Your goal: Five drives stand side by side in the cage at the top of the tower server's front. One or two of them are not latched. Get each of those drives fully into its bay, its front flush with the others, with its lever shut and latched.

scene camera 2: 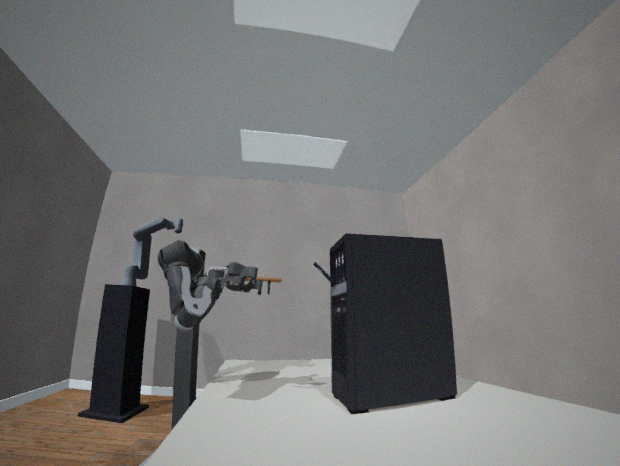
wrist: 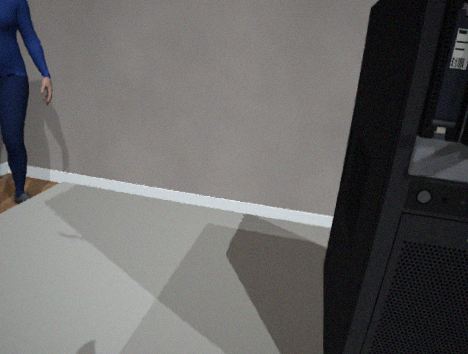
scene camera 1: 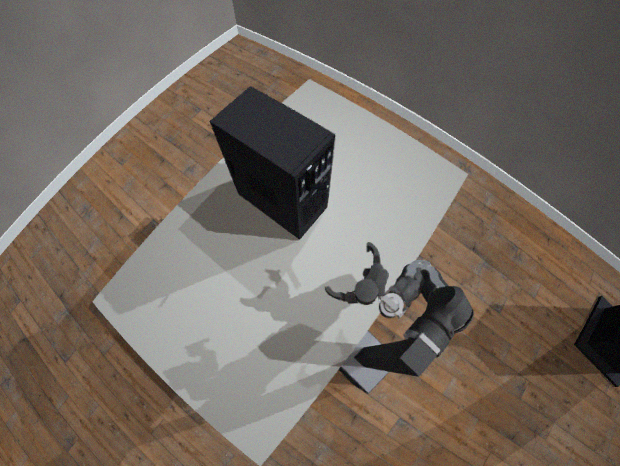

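The black tower server (scene camera 1: 270,142) (scene camera 2: 398,320) (wrist: 367,165) stands upright on the pale table top (scene camera 1: 395,155) (scene camera 2: 426,435) (wrist: 45,280). Its drive cage (scene camera 1: 315,171) (scene camera 2: 338,260) is at the top of the front. One lever (scene camera 2: 321,270) sticks out and up from the front in scene camera 2; which bay it belongs to is unclear. In the wrist view part of a drive (wrist: 447,95) with a white label shows at the right edge. The other drives are too small or cut off to judge. My gripper (scene camera 1: 349,267) (scene camera 2: 270,284) is open and empty, well in front of the server, apart from it.
A person in blue (wrist: 12,100) stands at the wrist view's left edge, beyond the table. Another grey arm (scene camera 2: 142,255) stands on a black pedestal (scene camera 2: 117,350) behind my arm. My own arm's post (scene camera 2: 185,370) stands at the table's edge. Walls rise beyond the table.
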